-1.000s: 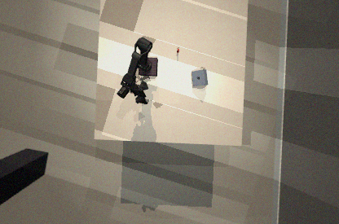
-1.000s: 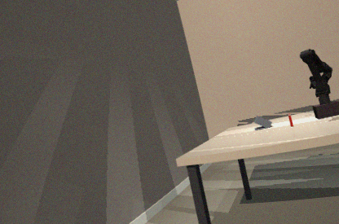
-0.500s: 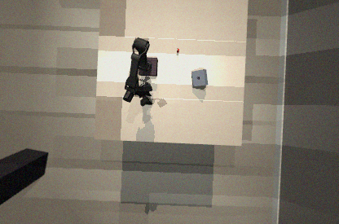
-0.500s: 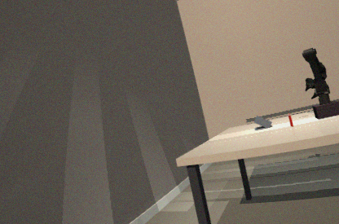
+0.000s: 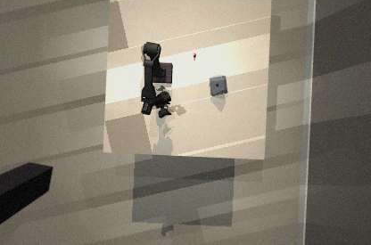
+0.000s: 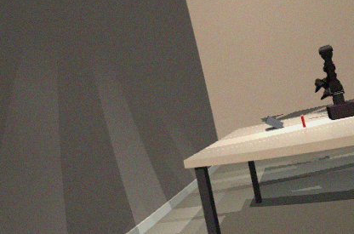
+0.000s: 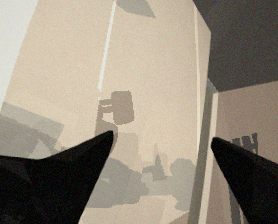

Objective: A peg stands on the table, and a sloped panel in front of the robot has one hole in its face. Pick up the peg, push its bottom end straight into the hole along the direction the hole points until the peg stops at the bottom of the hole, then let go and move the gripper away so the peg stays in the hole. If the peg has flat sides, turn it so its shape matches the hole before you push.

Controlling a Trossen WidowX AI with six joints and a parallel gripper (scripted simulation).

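Now: gripper tip 10 cm short of the red peg, 43 cm to the right of it and 10 cm above it. Also, from my gripper tip: grey-blue sloped panel: 32 cm ahead, 24 cm to the left, 11 cm below.
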